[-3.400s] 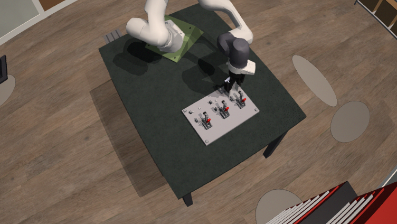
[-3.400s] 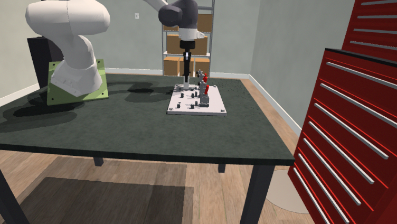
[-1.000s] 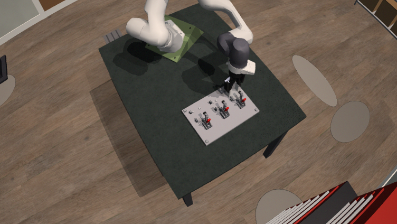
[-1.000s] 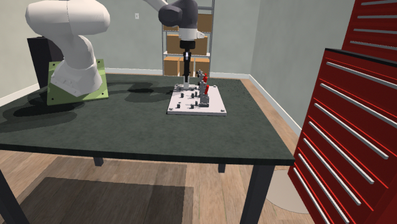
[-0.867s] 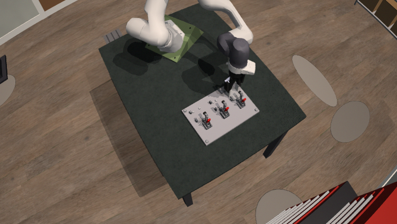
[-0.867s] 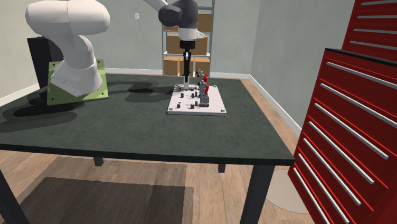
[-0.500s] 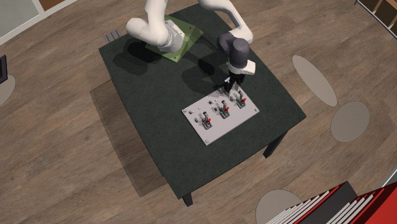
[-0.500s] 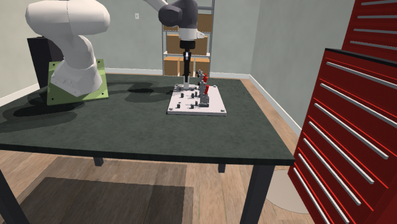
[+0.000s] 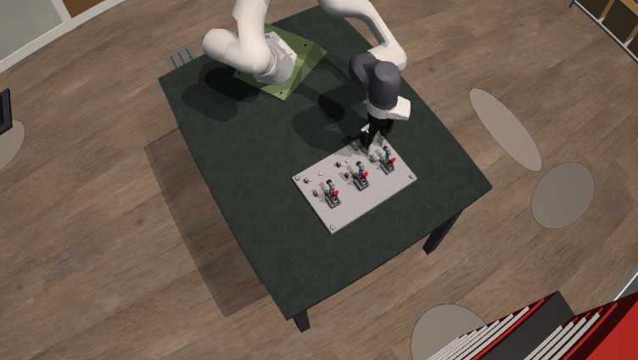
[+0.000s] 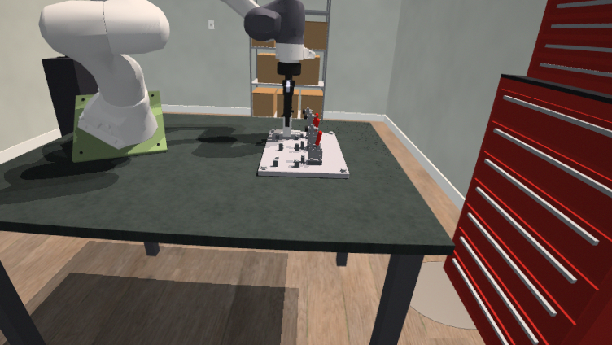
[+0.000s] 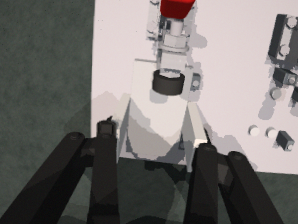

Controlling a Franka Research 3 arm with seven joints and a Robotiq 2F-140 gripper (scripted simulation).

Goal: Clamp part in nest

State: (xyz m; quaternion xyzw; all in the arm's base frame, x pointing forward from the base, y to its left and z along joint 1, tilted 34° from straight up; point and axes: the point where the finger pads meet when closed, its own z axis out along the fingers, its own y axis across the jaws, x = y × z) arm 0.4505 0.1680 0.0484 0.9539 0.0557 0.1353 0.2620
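Right now my hand is 30 mm above the part. Also, from my hand: light grey fixture plate (110 mm to the right, 60 mm ahead, 50 mm below); clamp (80 mm ahead).
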